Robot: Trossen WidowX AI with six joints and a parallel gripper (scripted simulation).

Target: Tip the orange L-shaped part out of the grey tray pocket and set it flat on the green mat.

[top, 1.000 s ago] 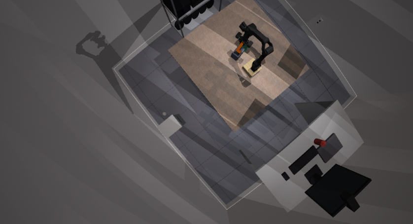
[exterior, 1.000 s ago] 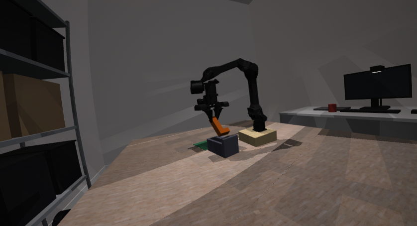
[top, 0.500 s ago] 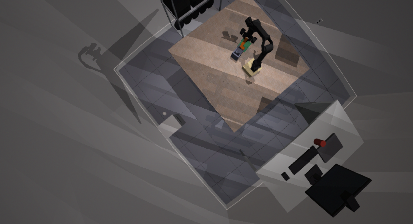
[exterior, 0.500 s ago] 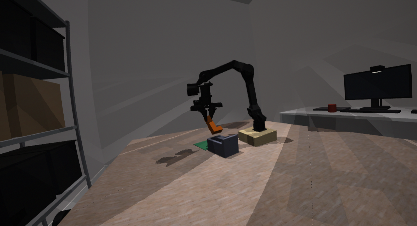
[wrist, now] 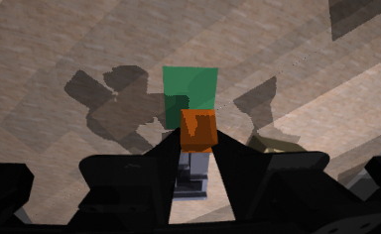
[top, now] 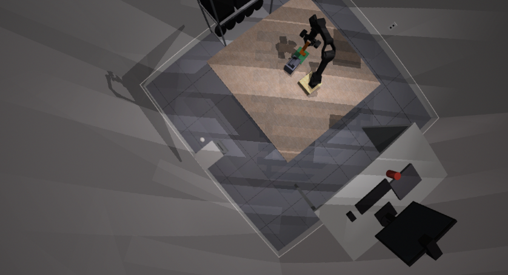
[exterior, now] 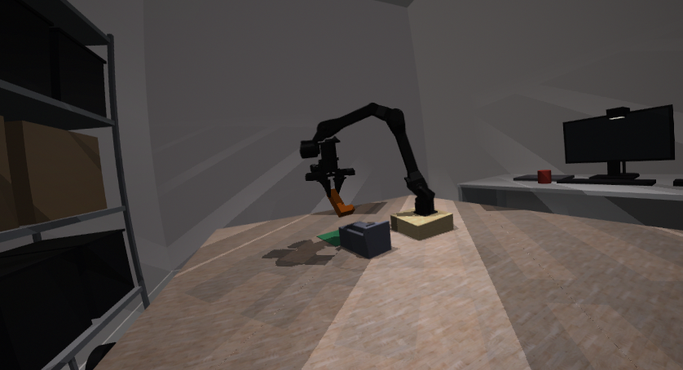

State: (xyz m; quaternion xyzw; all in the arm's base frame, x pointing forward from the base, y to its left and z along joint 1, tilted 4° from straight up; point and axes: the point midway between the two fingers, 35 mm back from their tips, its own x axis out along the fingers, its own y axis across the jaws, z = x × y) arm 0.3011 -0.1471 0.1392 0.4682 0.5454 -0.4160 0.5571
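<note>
My gripper tip is now 17 cm above the green mat and 1 cm to the right of it. The rest, counted from my gripper tip: orange L-shaped part (3 cm to the left, 3 cm below, 2 cm behind).
</note>
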